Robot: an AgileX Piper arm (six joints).
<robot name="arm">
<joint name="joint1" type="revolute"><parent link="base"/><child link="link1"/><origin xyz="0.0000 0.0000 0.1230" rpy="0.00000 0.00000 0.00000"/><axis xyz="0 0 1"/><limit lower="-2.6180" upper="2.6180"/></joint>
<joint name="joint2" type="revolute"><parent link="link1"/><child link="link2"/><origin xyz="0.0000 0.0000 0.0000" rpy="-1.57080 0.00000 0.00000"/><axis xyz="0 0 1"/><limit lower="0.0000" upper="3.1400"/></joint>
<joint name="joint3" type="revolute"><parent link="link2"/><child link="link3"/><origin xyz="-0.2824 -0.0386 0.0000" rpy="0.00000 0.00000 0.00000"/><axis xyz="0 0 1"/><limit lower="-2.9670" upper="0.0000"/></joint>
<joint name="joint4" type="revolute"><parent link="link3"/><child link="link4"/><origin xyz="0.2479 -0.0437 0.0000" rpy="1.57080 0.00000 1.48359"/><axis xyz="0 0 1"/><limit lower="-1.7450" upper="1.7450"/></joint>
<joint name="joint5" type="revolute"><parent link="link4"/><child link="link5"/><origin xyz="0.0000 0.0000 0.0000" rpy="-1.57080 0.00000 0.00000"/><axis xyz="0 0 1"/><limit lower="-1.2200" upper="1.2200"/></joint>
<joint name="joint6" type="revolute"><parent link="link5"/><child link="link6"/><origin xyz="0.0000 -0.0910 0.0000" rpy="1.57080 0.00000 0.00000"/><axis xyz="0 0 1"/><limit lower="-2.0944" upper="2.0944"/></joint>
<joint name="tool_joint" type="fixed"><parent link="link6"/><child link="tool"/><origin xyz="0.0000 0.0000 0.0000" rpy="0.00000 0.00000 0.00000"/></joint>
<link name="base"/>
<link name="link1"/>
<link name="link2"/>
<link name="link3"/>
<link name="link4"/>
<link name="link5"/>
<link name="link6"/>
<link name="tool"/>
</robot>
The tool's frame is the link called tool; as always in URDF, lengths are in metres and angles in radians.
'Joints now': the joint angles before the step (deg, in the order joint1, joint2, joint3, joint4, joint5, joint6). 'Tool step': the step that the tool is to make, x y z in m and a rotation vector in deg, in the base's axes. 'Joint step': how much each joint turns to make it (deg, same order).
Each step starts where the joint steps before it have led.
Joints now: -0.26 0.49 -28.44 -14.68 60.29 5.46
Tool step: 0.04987 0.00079 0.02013 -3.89 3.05 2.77
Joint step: 0.00 15.28 -1.96 -1.32 -11.03 -1.65
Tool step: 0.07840 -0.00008 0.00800 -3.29 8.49 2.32
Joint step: -0.01 22.57 -5.10 -2.74 -9.45 -0.14
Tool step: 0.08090 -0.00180 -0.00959 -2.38 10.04 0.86
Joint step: 0.01 21.74 -8.69 -3.03 -3.06 0.69
